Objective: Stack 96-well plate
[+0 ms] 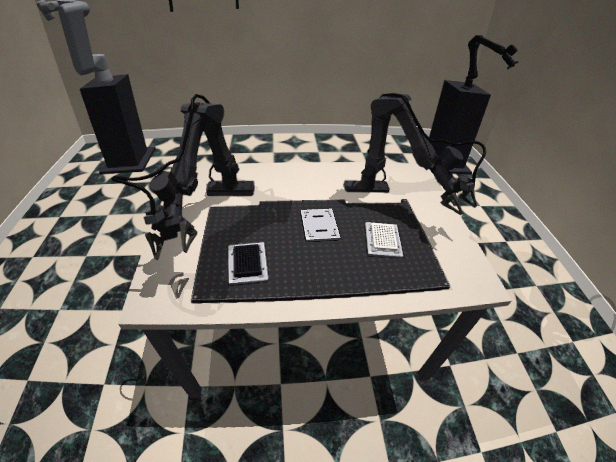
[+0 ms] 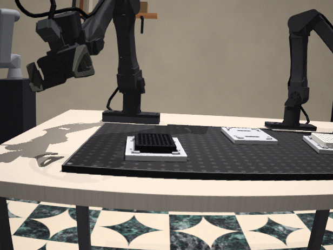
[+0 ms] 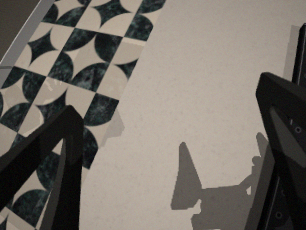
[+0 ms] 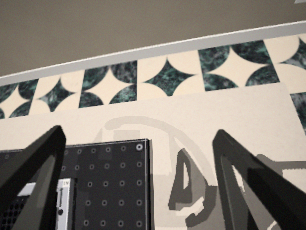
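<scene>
My left hand is 300 mm to the left of the white 96-well plate and 120 mm above it. Round my left hand: black 96-well plate: 80 mm ahead, 780 mm to the right, 120 mm below.
</scene>
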